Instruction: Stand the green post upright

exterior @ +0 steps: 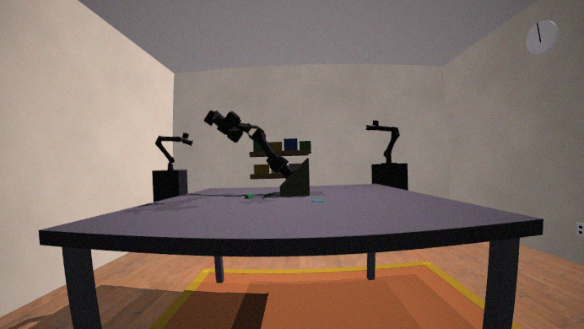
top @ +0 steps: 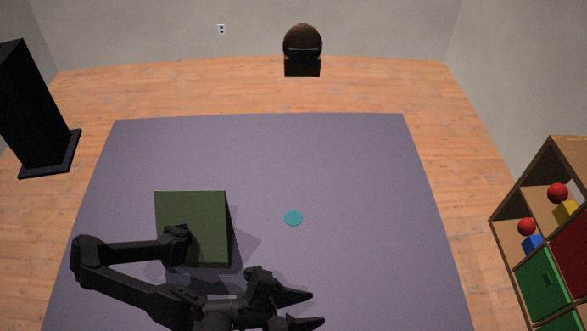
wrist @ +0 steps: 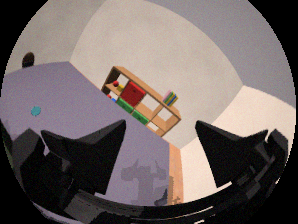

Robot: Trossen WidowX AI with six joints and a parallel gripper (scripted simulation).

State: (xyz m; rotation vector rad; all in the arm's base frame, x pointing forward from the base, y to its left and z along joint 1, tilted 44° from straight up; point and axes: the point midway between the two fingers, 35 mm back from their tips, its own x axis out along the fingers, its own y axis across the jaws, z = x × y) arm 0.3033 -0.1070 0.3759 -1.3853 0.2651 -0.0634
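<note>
The green post is 33 cm below my hand, 13 cm behind it and 11 cm to the left of it. The rest, counted from my hand: cyan circle: 41 cm to the left, 34 cm below, 8 cm ahead.
</note>
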